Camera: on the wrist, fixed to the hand. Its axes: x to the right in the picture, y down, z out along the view.
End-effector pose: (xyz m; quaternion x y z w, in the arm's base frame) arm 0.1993 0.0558 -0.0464 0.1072 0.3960 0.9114 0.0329
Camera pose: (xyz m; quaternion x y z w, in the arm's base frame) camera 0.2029 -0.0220 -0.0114 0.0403 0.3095 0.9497 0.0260
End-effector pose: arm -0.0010 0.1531 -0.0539 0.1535 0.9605 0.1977 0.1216
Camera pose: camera 0.0174 0.2082 0.0087 0.1187 0.9445 0.2969 0.0749
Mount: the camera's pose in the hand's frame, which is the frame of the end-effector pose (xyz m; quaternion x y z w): -0.0089 0.0788 -0.0316 -0.0955 0.0650 -0.0097 0.9933
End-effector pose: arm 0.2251 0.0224 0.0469 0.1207 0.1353 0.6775 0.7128
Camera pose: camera 0.1399 0.0173 0.0456 0.0065 0.1172 0.6868 0.7173
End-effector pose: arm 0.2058 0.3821 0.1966 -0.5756 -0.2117 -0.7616 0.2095
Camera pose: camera 0.2275 0.3001 0.1866 -0.5402 -0.1295 -0.8161 0.1595
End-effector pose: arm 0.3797 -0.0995 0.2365 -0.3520 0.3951 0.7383 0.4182
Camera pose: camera 0.3187 -0.1569 0.2529 -0.4414 0.3457 0.7441 0.3632
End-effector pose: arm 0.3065 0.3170 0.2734 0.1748 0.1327 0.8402 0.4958
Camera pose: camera 0.2350 0.2703 0.2746 0.0704 0.0855 0.8538 0.5087
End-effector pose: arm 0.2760 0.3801 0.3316 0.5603 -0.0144 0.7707 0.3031
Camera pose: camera 0.2126 0.3232 0.3371 0.4776 -0.0628 0.7976 0.3630
